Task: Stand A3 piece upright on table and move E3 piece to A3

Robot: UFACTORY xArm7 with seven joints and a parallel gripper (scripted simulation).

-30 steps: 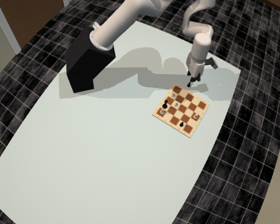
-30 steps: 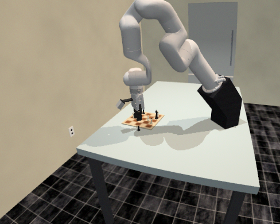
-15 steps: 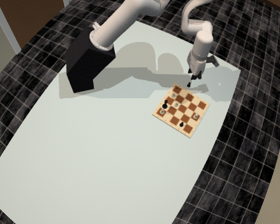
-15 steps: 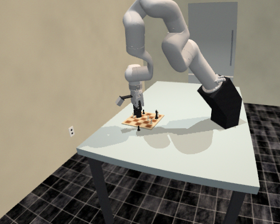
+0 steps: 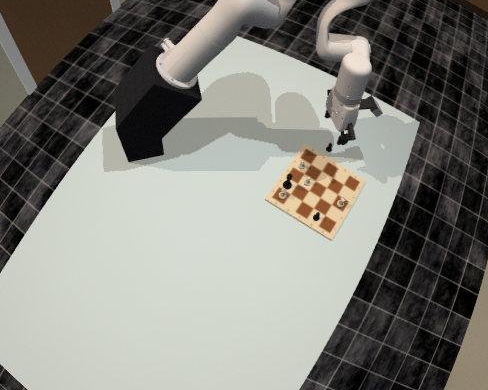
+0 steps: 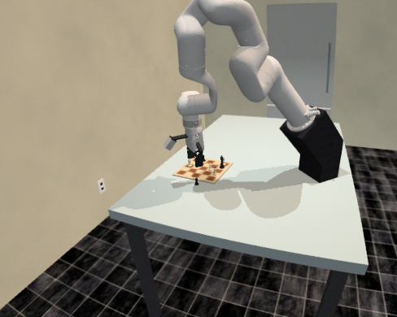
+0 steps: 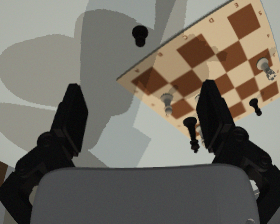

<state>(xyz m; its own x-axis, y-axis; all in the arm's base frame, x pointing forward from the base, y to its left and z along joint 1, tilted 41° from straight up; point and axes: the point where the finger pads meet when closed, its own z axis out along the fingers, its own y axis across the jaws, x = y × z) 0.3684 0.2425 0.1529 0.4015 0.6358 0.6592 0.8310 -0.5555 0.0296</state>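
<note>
The white piece lies 150 mm ahead of my hand, 110 mm to the right of it and 90 mm below it. Round my hand: chessboard 70 mm ahead, 130 mm to the right, 110 mm below; tall black piece 180 mm to the right, 80 mm below.
</note>
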